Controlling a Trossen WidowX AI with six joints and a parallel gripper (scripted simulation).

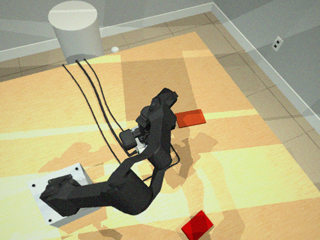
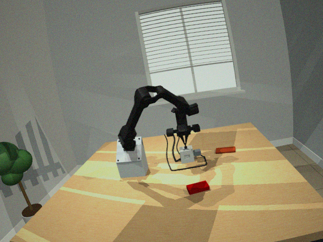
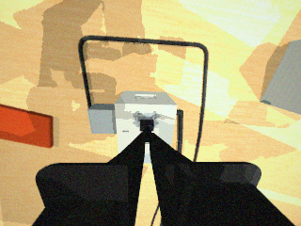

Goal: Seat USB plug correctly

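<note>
Now: the black USB plug 20 mm below my gripper tip. The rest, counted from my gripper tip: orange flat block (230 mm ahead, 90 mm to the left, 100 mm below); red block (80 mm ahead, 320 mm to the right, 100 mm below).
</note>
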